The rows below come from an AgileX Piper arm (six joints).
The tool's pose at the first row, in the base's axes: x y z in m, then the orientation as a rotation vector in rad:
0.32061 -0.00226 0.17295 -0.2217 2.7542 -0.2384
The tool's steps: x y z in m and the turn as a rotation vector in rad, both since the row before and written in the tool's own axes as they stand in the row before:
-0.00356 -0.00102 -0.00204 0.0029 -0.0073 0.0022
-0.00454 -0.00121 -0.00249 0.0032 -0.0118 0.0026
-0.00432 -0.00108 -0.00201 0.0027 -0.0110 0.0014
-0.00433 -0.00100 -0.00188 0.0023 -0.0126 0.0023
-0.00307 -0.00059 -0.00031 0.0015 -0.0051 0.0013
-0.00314 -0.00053 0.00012 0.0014 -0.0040 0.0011
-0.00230 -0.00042 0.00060 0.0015 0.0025 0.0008
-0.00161 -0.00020 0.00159 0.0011 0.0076 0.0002
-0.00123 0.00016 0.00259 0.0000 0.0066 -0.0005
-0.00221 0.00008 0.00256 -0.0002 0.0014 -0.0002
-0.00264 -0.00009 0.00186 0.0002 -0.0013 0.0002
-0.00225 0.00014 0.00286 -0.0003 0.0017 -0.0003
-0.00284 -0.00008 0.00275 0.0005 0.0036 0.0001
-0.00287 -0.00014 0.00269 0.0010 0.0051 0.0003
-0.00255 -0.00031 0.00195 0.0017 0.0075 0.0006
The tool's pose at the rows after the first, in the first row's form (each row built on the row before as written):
0.32326 -0.00232 0.17625 -0.2183 2.7466 -0.2405
0.32663 -0.00232 0.18036 -0.2146 2.7345 -0.2421
0.32992 -0.00231 0.18397 -0.2127 2.7232 -0.2435
0.33322 -0.00223 0.18749 -0.2097 2.7104 -0.2438
0.33594 -0.00220 0.18907 -0.2078 2.7051 -0.2446
0.33888 -0.00216 0.19029 -0.2062 2.7009 -0.2455
0.34125 -0.00224 0.19074 -0.2045 2.7031 -0.2477
0.34339 -0.00237 0.18998 -0.2034 2.7104 -0.2504
0.34555 -0.00237 0.18809 -0.2036 2.7169 -0.2516
0.34859 -0.00227 0.18660 -0.2038 2.7183 -0.2516
0.35175 -0.00216 0.18593 -0.2036 2.7170 -0.2516
0.35494 -0.00204 0.18417 -0.2040 2.7187 -0.2516
0.35864 -0.00201 0.18277 -0.2035 2.7222 -0.2529
0.36234 -0.00203 0.18144 -0.2024 2.7271 -0.2550
0.36547 -0.00217 0.18068 -0.2005 2.7342 -0.2584

